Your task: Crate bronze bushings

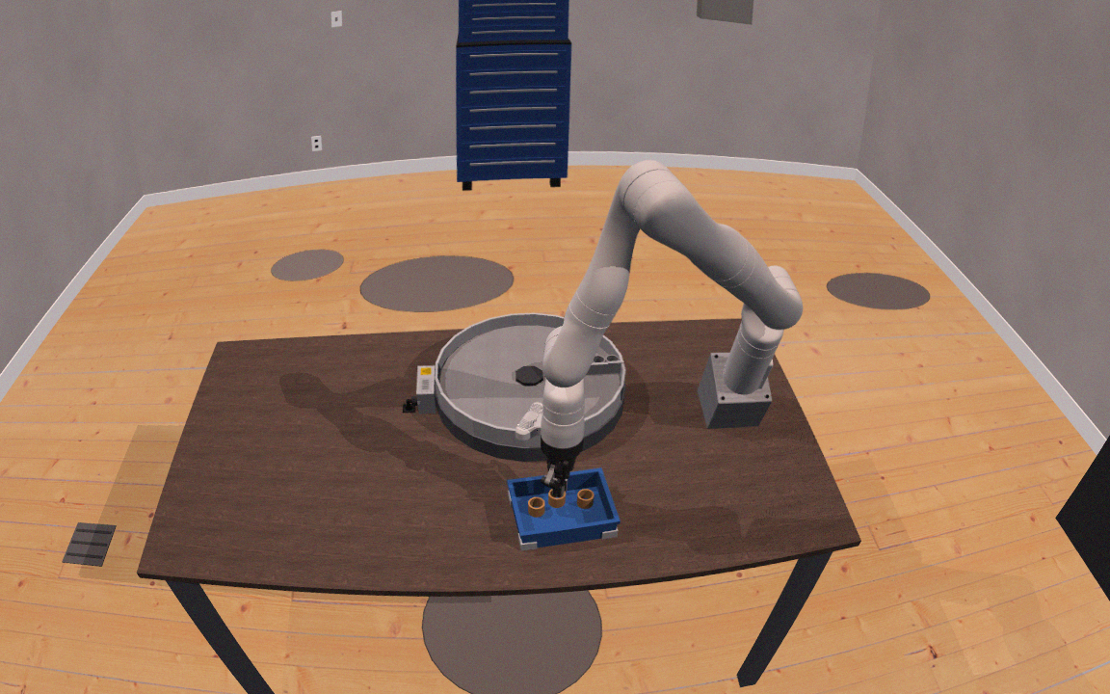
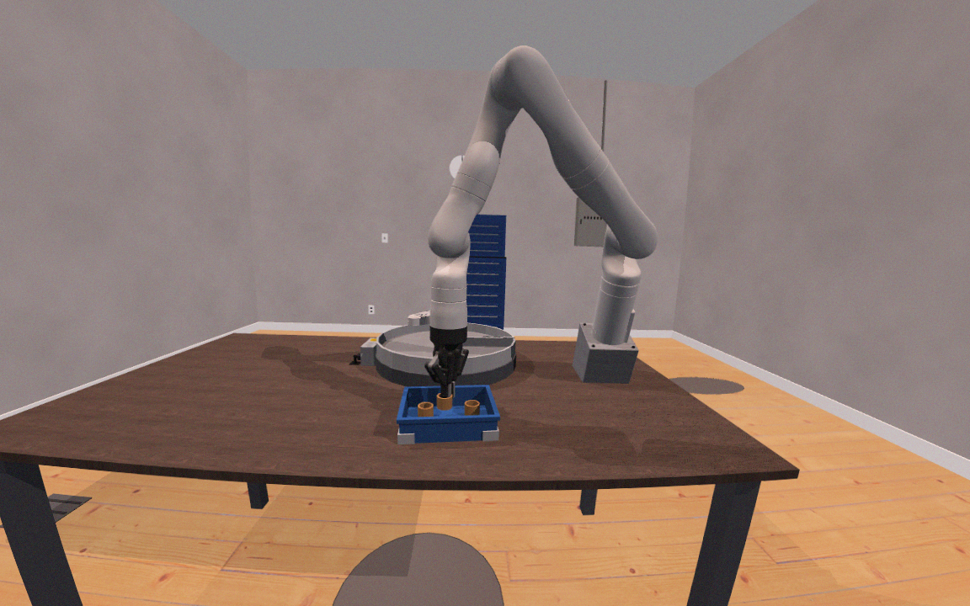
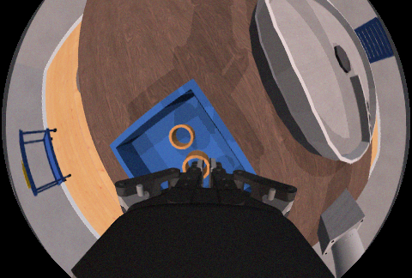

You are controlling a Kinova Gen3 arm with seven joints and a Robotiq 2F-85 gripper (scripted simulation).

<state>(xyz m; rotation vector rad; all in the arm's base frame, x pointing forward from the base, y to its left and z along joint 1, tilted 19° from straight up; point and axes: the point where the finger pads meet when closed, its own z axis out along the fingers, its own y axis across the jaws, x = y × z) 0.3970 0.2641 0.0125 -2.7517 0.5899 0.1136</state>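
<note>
Now: hand 40 mm above the blue crate, 30 mm to the right of it and 10 mm past it. Round my hand: round grey turning table 340 mm to the right, 60 mm ahead, 10 mm below.
</note>
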